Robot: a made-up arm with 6 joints. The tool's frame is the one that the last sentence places.
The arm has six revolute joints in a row. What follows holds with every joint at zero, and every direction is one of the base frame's.
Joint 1 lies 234 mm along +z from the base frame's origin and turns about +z.
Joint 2 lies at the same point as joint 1 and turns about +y.
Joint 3 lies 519.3 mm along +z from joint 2 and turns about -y.
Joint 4 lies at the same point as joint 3 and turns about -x.
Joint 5 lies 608.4 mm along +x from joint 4 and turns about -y.
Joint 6 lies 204.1 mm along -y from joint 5 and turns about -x.
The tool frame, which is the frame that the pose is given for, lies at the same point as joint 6; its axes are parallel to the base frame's.
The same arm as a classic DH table. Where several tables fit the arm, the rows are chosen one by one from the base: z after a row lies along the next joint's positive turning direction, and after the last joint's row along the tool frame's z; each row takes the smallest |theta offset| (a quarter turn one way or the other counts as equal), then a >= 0, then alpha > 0; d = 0 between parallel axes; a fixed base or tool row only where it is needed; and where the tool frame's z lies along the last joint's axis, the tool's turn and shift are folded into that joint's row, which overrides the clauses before.
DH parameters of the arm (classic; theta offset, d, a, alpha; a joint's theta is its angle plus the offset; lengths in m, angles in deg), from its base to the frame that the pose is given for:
joint 1: 0 0.234 0 -90
joint 2: -90 0 0.5193 180
joint 3: 0 0 0 -90
joint 4: 0 -0.6084 0 90
joint 5: 0 0.2041 0 -90
joint 6: 90 0 0 90
tool (fixed): -90 0 0 0

